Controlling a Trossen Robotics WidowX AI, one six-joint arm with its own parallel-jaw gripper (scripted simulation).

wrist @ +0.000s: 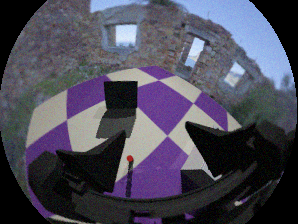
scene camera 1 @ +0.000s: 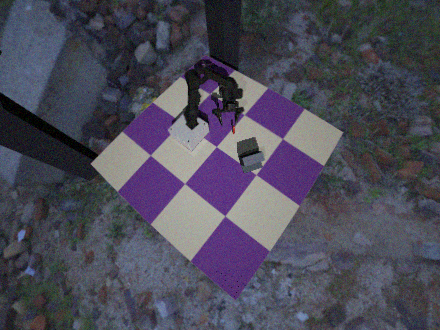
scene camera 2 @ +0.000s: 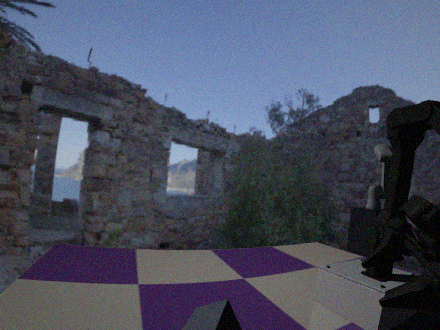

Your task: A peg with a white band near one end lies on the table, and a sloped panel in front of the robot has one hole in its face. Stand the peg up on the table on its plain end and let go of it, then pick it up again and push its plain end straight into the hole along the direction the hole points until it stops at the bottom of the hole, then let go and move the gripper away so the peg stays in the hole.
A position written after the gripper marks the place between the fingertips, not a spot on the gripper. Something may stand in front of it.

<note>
The gripper (scene camera 2: 370, 282) is open, with nothing in its grasp. Further things: a sloped grey panel (wrist: 113, 89).
The gripper is seen too in the wrist view (wrist: 155, 129).
</note>
